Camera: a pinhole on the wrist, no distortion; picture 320 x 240 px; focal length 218.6 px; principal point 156.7 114.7 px. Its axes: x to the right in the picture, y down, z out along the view. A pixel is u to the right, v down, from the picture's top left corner.
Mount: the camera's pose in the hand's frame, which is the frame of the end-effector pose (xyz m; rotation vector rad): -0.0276 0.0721 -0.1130 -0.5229 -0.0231 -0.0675
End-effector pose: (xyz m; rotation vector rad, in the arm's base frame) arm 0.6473 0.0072 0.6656 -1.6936 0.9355 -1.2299
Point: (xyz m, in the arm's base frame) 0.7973 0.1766 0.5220
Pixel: outside the picture
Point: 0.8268 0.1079 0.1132
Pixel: 68.3 159.0
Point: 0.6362 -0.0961 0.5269
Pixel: 261.8 167.5
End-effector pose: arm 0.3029 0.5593 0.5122 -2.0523 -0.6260 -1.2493
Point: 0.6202 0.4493 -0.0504
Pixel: 14.8 153.2
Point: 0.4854 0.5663 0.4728
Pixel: 228.4 55.8
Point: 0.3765 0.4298 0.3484
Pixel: 20.5 158.2
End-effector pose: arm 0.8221 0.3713 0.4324 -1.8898 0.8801 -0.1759
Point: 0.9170 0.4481 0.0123
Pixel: 229.4 108.6
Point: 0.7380 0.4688 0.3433
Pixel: 71.9 13.8
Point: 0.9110 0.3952 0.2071
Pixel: 267.0 56.5
